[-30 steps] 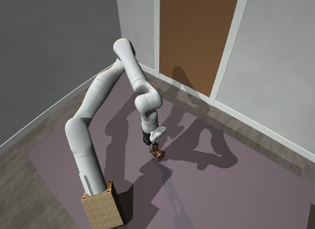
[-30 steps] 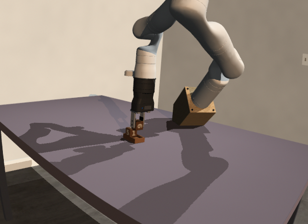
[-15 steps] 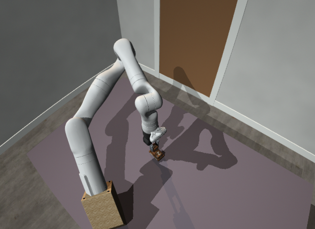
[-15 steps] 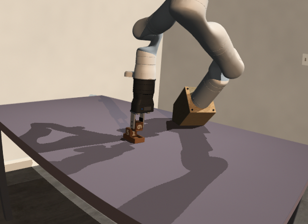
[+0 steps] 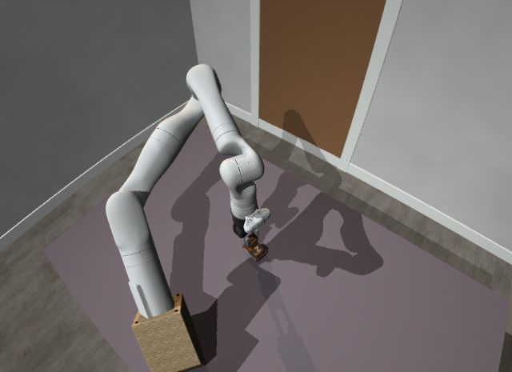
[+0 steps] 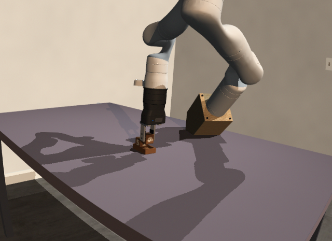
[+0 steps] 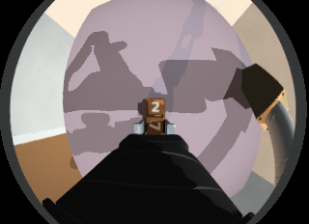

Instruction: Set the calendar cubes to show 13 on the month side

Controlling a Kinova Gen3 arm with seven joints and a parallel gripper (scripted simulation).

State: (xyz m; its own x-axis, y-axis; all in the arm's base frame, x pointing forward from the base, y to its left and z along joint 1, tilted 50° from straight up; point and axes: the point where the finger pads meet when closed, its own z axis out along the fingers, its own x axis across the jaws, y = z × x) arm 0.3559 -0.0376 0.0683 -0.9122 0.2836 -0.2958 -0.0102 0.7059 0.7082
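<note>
Now: hand 2 cm to the left of the tray and 5 cm above it.
</note>
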